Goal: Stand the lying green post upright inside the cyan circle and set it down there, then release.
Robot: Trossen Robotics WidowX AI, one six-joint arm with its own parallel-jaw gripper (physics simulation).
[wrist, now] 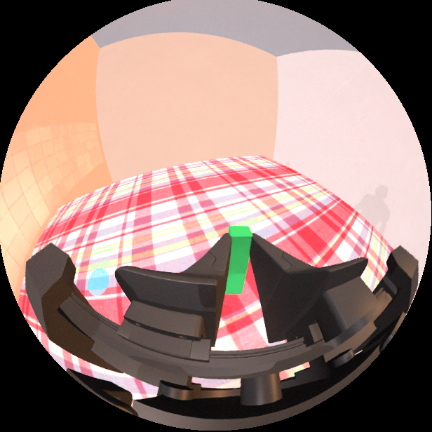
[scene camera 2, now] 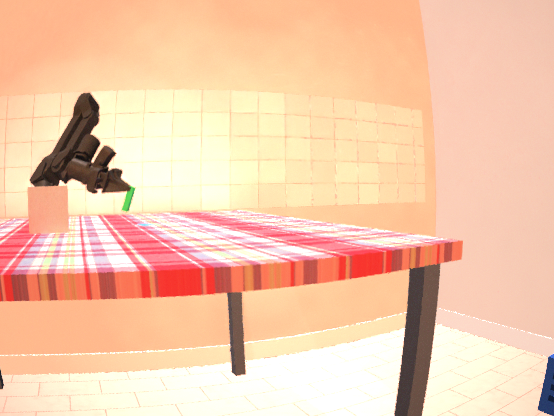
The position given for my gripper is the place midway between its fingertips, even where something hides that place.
Observation:
In view: my gripper [scene camera 2: 131, 189] and a green post [wrist: 241, 236].
My gripper also shows in the wrist view [wrist: 239, 238].

